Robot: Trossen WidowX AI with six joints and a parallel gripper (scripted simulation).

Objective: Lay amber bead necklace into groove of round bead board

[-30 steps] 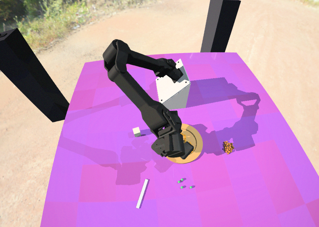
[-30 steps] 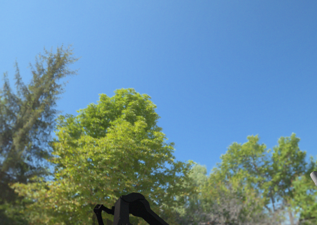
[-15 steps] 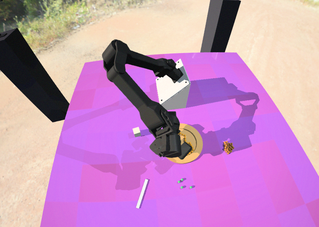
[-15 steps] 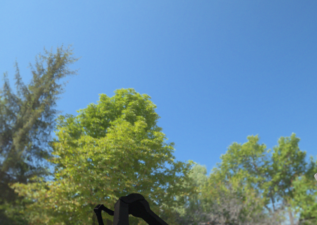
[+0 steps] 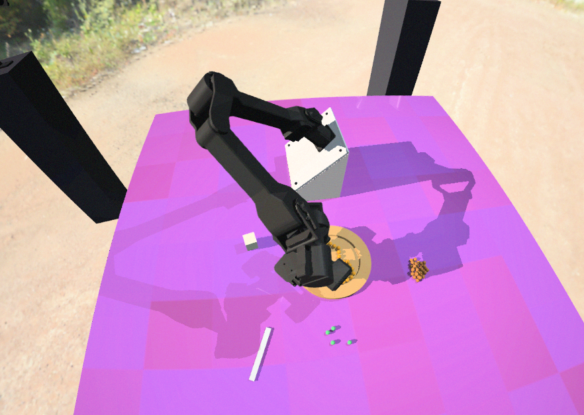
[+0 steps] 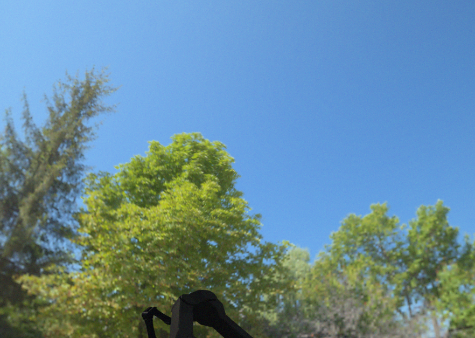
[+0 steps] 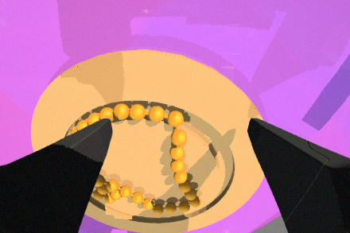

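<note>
The round tan bead board is 1 cm behind my gripper tip, 6 cm to the left of it and 1 cm below it. Also, from my gripper tip: small cream cube 11 cm behind, 13 cm to the right; then white bar 16 cm ahead, 16 cm to the right, 2 cm below.
</note>
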